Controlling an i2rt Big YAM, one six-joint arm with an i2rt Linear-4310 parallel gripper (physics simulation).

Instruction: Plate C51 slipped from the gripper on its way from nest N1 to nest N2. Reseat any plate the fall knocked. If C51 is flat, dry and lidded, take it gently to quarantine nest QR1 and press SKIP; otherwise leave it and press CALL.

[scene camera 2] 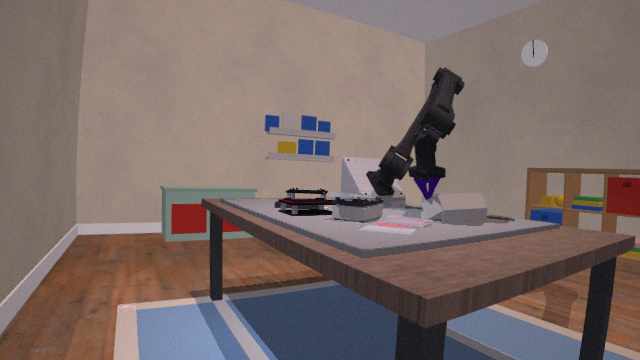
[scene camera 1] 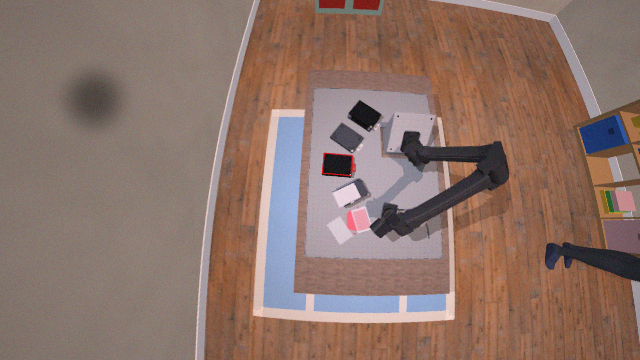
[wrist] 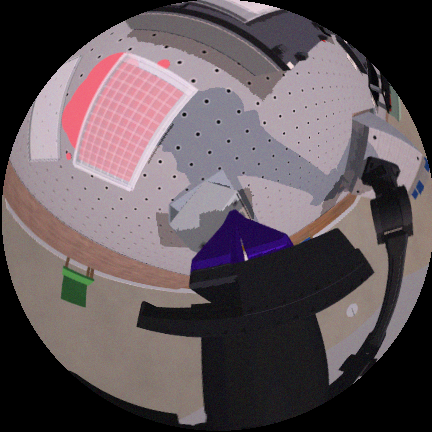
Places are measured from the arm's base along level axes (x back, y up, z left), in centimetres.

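Pixels of known places: gripper, between the fingertips: (scene camera 2: 428,199) (wrist: 233,214); arm's base, origin of its link: (scene camera 2: 379,184) (scene camera 1: 409,141) (wrist: 380,172).
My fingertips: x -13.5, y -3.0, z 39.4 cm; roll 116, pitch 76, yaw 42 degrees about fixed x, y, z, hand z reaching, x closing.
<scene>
For each thing: its top centre in the pictures, then the offset to it from my fingertips. "pt": a spot on its surface instead. Level surfaces: height alone.
- clear gridded plate, centre of its top: (wrist: 116,124) (scene camera 2: 406,218) (scene camera 1: 362,219) dx -12.8, dy -4.7, dz +3.7 cm
- pink-red wet spill, centre of its top: (wrist: 103,111) (scene camera 2: 400,224) (scene camera 1: 356,220) dx -15.3, dy -6.0, dz +4.3 cm
- pale flat rectangle, a spot on its surface: (scene camera 1: 340,230) pt dx -24.2, dy -5.9, dz +9.7 cm
- white-topped plate, centre of its top: (scene camera 2: 353,191) (scene camera 1: 347,194) dx -21.8, dy +2.0, dz -8.9 cm
- dark nest, a spot on its surface: (scene camera 1: 361,187) pt dx -13.8, dy -0.6, dz -13.3 cm
- grey sloped box, centre of its top: (wrist: 244,264) (scene camera 2: 456,192) dx +9.4, dy +2.3, dz +2.9 cm
- red-rimmed station, centre of its top: (scene camera 2: 309,198) (scene camera 1: 337,163) dx -26.6, dy -1.5, dz -26.2 cm
- mat, height of its surface: dy -6.0 cm
A clear gridded plate (scene camera 1: 361,220) (wrist: 132,120), apparently C51, lies on the mat partly over a pink-red wet spill (scene camera 1: 350,220) (wrist: 82,107). A pale flat rectangle (scene camera 1: 340,230) (wrist: 47,115), which looks like its lid, lies apart beside it. A white-topped plate (scene camera 1: 346,194) sits off-centre on a dark nest (scene camera 1: 361,187). My gripper (scene camera 2: 428,198) (wrist: 233,214) is shut and empty, with its purple fingertips above or beside a grey sloped box (scene camera 2: 462,207) (wrist: 200,207). The arm covers the gripper in scene camera 1. Nest and button labels are not readable.
A red-rimmed station (scene camera 1: 338,165), a dark grey one (scene camera 1: 346,137) and a black one (scene camera 1: 364,115) stand along the mat (scene camera 1: 325,107). A white sloped panel (scene camera 1: 425,125) (scene camera 2: 357,175) stands by the arm's base. A person's legs (scene camera 1: 600,255) show beyond the table.
</scene>
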